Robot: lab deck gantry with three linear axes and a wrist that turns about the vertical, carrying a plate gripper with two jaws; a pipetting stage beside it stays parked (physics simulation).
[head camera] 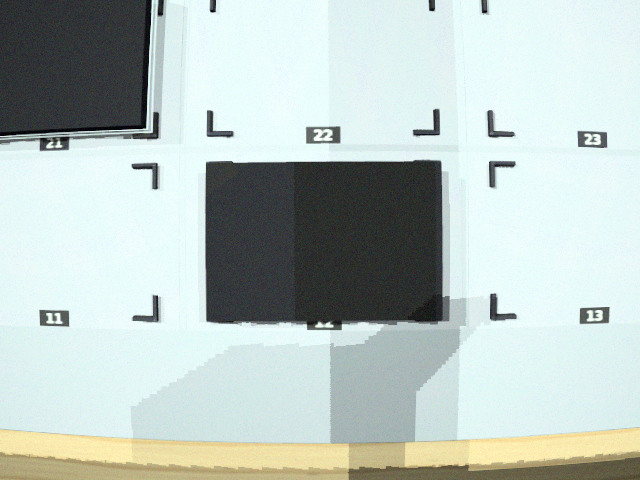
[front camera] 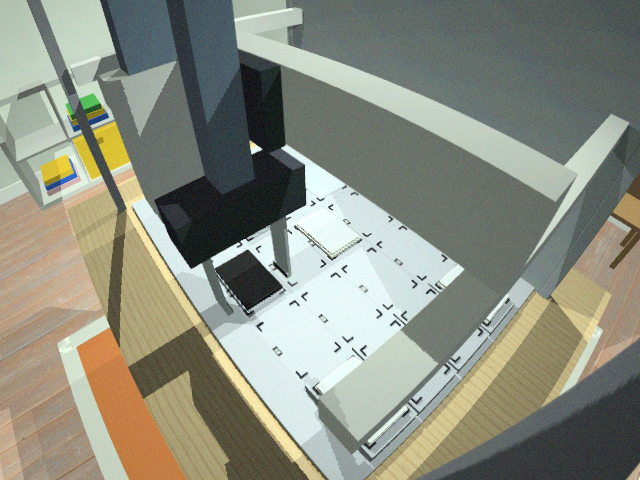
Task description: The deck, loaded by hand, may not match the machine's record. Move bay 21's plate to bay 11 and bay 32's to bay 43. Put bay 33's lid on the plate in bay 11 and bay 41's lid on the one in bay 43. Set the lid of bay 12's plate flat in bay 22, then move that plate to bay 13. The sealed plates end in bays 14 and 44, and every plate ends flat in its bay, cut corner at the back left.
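Frame: origin at the robot's base, x ahead, y left, z up, level; centimetres.
Seen in the pictures: gripper, fingertip midpoint: (front camera: 254,287).
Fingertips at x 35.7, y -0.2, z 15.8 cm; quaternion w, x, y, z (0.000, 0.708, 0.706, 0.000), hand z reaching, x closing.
Note:
A point is followed by its place in that frame.
A black-topped plate (front camera: 249,281) @(x 24.0, y 4.0, z 1.7 cm) (head camera: 324,241) @(x 22.8, y 4.3, z 1.7 cm) lies in bay 12, roughly square to the corner marks. My gripper (front camera: 256,292) @(x 35.7, y -0.2, z 15.8 cm) is open, low around this plate with one jaw on each side; the jaws do not show in the head view. A second black-topped plate (head camera: 72,64) @(x 8.5, y 14.5, z 1.7 cm) lies in bay 21, partly in view; its lower edge looks slightly turned against the marks. It is hidden behind the gripper in the front view. A pale plate (front camera: 328,232) @(x 23.7, y 25.2, z 1.4 cm) lies in bay 32. The lids of bays 33 and 41 cannot be made out.
A long pale box (front camera: 382,387) @(x 62.4, y -5.8, z 40.0 cm) stretches over the right end of the deck. Pale flat pieces (front camera: 338,374) @(x 50.3, y 4.2, z 2.9 cm) (front camera: 449,276) @(x 50.1, y 34.8, z 2.9 cm) stick out beside it. More pieces (front camera: 387,426) @(x 61.7, y 4.0, z 2.8 cm) (front camera: 498,310) @(x 62.0, y 36.3, z 2.0 cm) lie along the right edge. A tall grey panel (front camera: 413,170) runs along the back.

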